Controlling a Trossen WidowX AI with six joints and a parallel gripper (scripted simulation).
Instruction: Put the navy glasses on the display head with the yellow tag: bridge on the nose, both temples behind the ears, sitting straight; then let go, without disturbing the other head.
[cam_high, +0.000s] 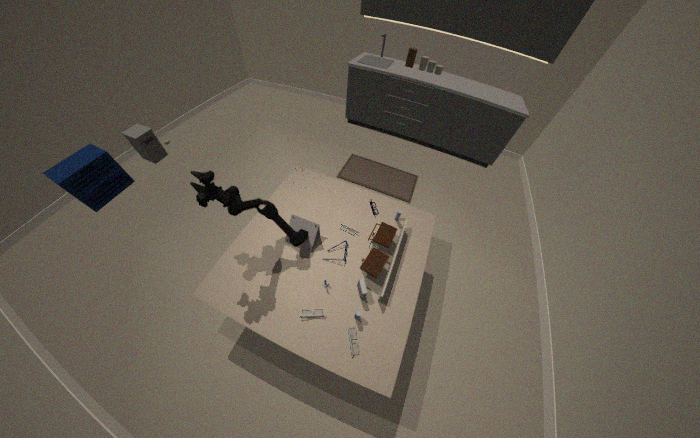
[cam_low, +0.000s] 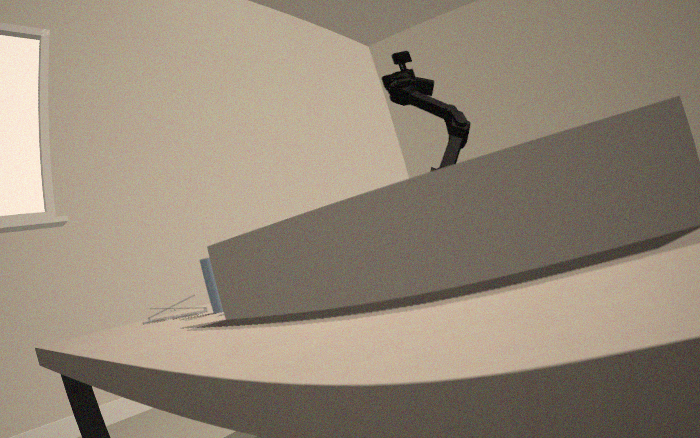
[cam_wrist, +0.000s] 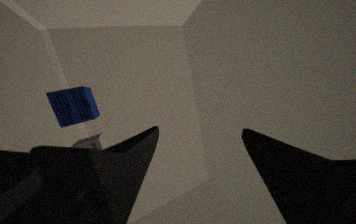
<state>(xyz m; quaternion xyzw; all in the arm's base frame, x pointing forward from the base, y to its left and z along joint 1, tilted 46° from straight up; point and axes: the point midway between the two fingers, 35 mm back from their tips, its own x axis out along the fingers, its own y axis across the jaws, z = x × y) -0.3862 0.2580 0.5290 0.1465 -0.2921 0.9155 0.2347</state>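
My gripper tip is now 70 cm short of the pale round post, 4 cm to the left of it and 61 cm above it. Round my gripper tip: display head: 92 cm ahead, 18 cm to the left, 57 cm below; then white block: 92 cm ahead, 57 cm below; then upright board: 106 cm ahead, 27 cm to the left, 57 cm below.
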